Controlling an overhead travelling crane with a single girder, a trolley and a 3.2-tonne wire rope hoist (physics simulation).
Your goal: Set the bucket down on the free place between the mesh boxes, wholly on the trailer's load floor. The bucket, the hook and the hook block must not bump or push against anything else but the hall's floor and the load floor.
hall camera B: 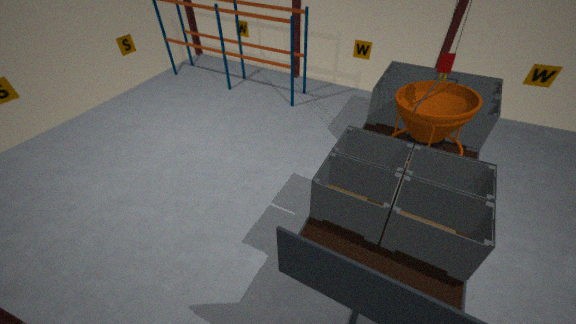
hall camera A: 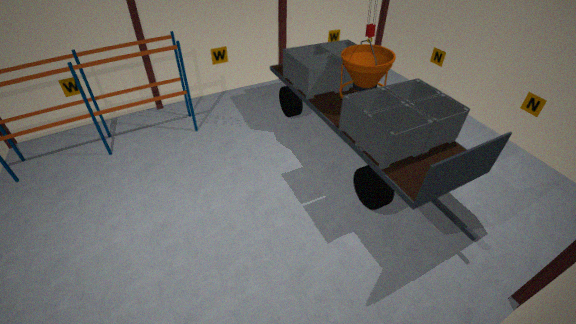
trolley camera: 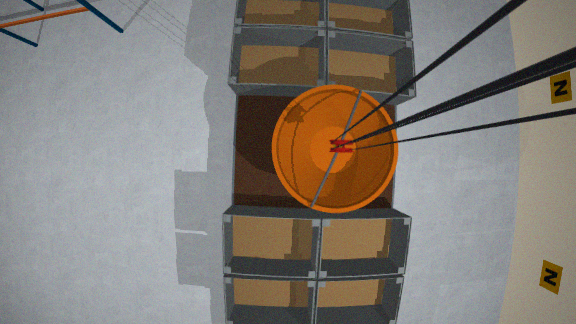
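The orange bucket [hall camera A: 366,70] [hall camera B: 452,121] [trolley camera: 300,170] is upright between the two groups of mesh boxes. In the trolley view it is right of the middle of the gap, its rim near the gap's right edge and overlapping the upper box wall in the picture. My hook [hall camera A: 370,40] [hall camera B: 443,77] holds the bucket's upright bail, under the red hook block [hall camera A: 370,30] [hall camera B: 446,63] [trolley camera: 341,146]. The brown load floor [hall camera A: 324,106] [hall camera B: 377,131] [trolley camera: 255,186] shows left of the bucket. The bucket's foot ring is low and partly hidden; whether it touches the load floor I cannot tell.
Grey mesh boxes stand at one end of the gap [hall camera A: 309,72] [hall camera B: 385,100] and others [hall camera A: 385,135] [hall camera B: 350,202] at the other. The trailer's headboard [hall camera A: 465,167] [hall camera B: 350,277] rises beyond them. A blue and orange rack [hall camera A: 90,107] [hall camera B: 223,50] stands by the wall.
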